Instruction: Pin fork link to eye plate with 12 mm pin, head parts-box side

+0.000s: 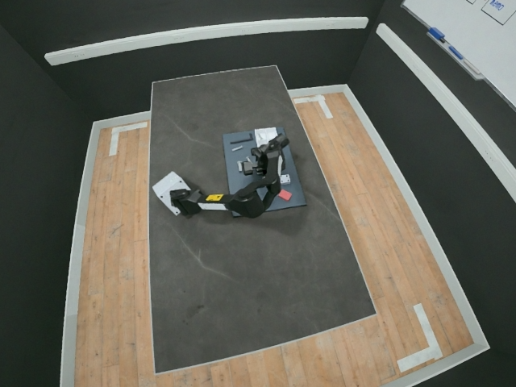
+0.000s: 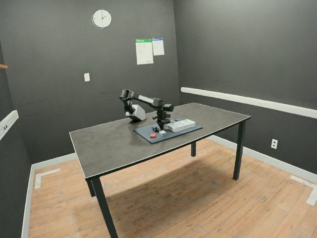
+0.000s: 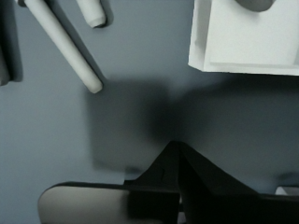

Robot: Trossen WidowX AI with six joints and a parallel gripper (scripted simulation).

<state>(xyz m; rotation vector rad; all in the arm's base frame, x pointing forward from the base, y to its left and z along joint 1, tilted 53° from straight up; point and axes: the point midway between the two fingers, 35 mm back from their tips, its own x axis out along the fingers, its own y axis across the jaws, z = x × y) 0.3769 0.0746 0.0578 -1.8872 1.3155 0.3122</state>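
The eye plate is 50 mm to the right of my hand and 30 mm below it. From my hand the other things lie so: grey block: 80 mm ahead, 70 mm to the right, 20 mm below; then red block: 50 mm ahead, 140 mm to the right, 30 mm below; then blue-grey mat: 10 mm ahead, 50 mm to the left, 40 mm below.
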